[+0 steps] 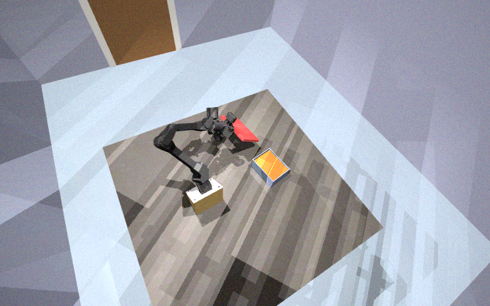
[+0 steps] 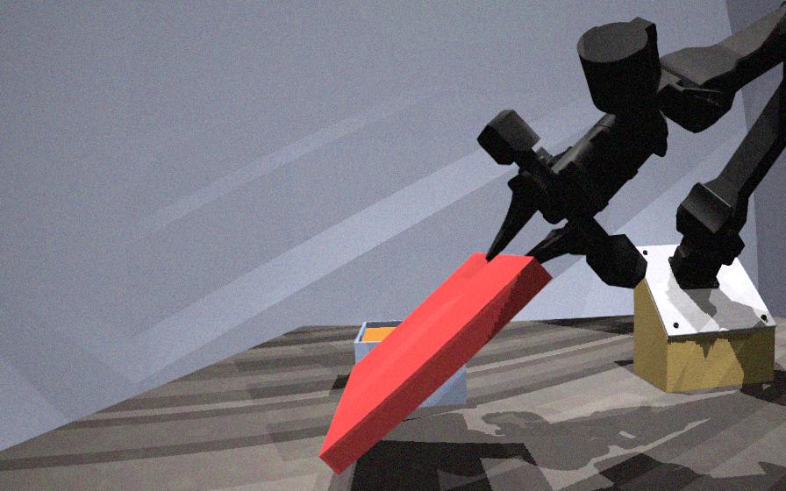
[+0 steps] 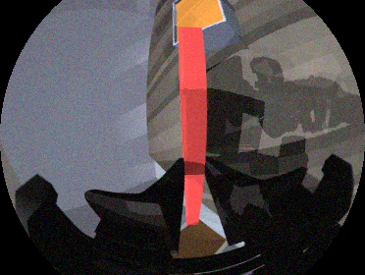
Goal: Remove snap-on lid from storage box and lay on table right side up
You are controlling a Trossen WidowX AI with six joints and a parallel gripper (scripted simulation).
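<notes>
My gripper tip is now 60 mm short of the red lid, 10 mm to the right of it and 50 mm above it. Round my gripper tip: storage box: 110 mm ahead, 300 mm to the right, 140 mm below.
</notes>
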